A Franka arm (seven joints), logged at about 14 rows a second.
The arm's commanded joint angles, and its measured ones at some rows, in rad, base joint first. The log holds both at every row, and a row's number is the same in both.
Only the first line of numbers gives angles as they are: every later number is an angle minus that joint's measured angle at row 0.
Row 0, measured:
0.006 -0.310 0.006 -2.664 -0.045 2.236 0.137
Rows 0 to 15, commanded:
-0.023 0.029 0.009 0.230 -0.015 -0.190 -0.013
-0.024 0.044 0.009 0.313 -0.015 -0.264 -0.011
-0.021 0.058 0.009 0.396 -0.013 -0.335 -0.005
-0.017 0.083 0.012 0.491 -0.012 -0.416 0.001
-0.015 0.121 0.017 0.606 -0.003 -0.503 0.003
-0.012 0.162 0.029 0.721 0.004 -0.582 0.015
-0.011 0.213 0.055 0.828 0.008 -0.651 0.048
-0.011 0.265 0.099 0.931 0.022 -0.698 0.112
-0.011 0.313 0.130 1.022 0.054 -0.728 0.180
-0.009 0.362 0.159 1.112 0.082 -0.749 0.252
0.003 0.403 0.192 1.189 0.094 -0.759 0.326
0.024 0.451 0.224 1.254 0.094 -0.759 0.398
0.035 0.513 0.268 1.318 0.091 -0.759 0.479
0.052 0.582 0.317 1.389 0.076 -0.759 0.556
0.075 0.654 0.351 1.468 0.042 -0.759 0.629
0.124 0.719 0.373 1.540 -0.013 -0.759 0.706
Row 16, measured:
0.057 0.542 0.329 1.310 0.059 -0.707 0.560
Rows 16 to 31, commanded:
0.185 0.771 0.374 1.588 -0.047 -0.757 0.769
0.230 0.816 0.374 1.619 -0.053 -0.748 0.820
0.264 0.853 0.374 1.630 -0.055 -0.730 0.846
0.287 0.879 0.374 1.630 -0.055 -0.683 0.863
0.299 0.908 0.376 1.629 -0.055 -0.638 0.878
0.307 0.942 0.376 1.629 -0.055 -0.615 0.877
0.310 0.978 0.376 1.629 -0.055 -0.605 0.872
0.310 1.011 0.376 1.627 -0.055 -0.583 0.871
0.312 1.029 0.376 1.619 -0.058 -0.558 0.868
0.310 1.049 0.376 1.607 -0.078 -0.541 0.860
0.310 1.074 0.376 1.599 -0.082 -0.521 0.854
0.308 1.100 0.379 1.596 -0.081 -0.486 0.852
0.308 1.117 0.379 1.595 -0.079 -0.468 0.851
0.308 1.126 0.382 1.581 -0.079 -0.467 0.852
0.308 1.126 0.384 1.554 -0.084 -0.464 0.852
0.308 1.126 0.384 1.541 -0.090 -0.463 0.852
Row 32, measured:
0.308 1.130 0.370 1.552 -0.066 -0.466 0.851
